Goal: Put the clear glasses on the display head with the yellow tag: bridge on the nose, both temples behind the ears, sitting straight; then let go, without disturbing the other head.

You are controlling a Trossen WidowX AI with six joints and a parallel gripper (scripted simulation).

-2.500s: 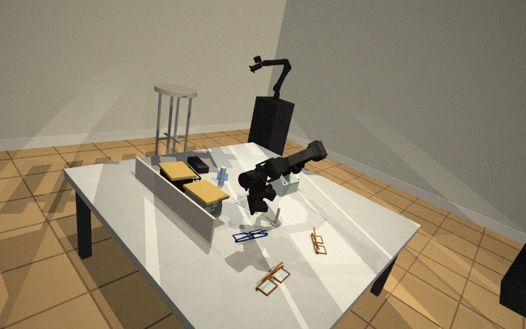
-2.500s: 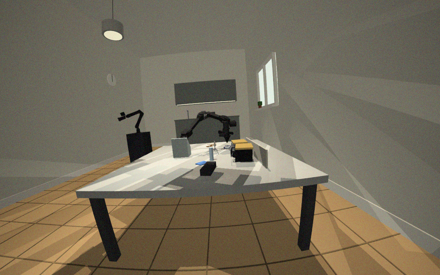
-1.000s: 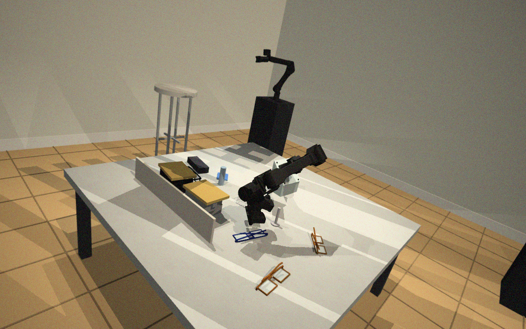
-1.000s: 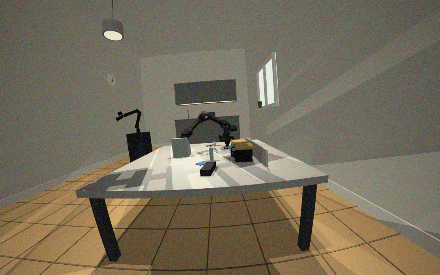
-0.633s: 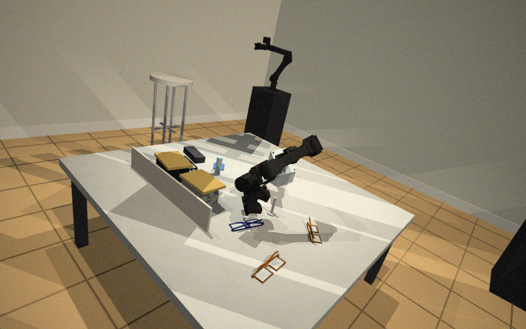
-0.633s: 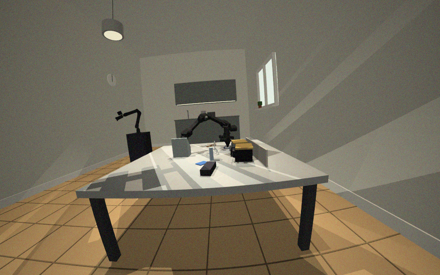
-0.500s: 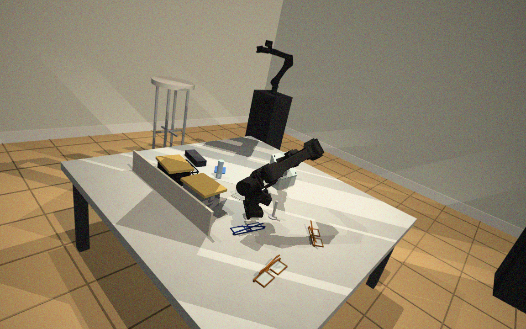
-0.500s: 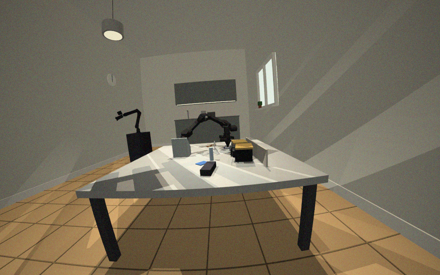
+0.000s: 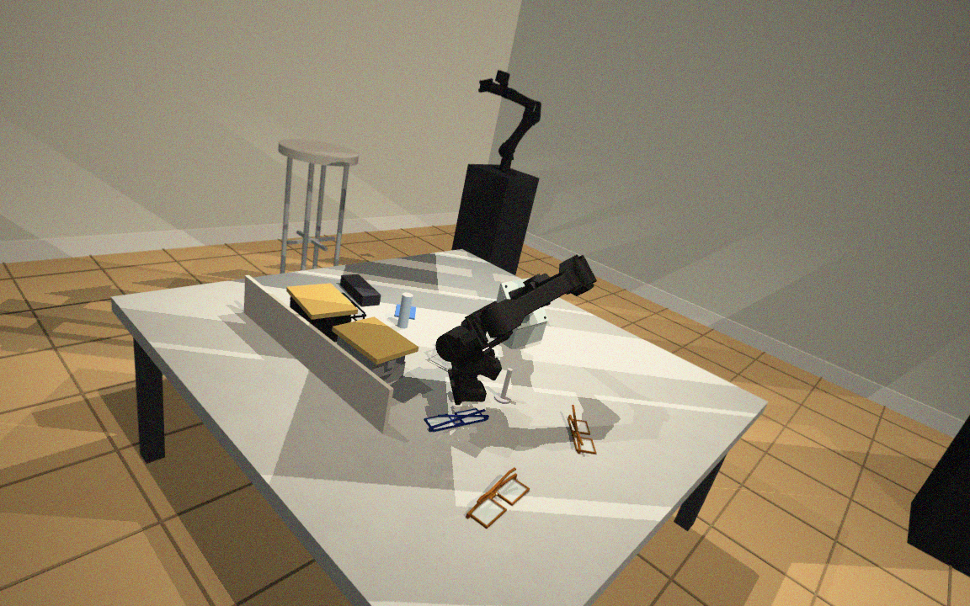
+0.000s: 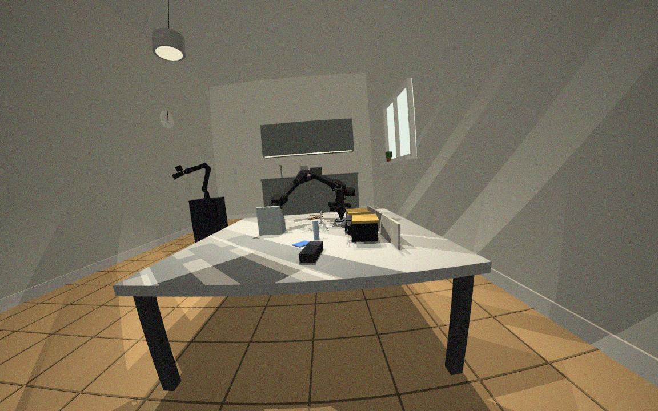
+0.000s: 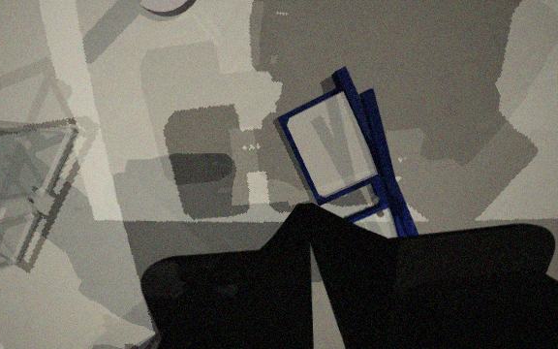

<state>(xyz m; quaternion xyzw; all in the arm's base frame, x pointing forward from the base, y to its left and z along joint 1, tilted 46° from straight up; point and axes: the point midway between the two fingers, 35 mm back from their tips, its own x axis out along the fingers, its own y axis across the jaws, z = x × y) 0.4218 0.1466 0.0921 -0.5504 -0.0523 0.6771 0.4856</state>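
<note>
My gripper tip is 14 cm past the grey post and 3 cm to the right of it. Round my gripper tip: grey wall panel: 18 cm ahead, 33 cm to the right, 3 cm above; then blue card: 24 cm behind, 44 cm to the right, 2 cm below; then head: 4 cm ahead, 43 cm to the right, 4 cm above.
</note>
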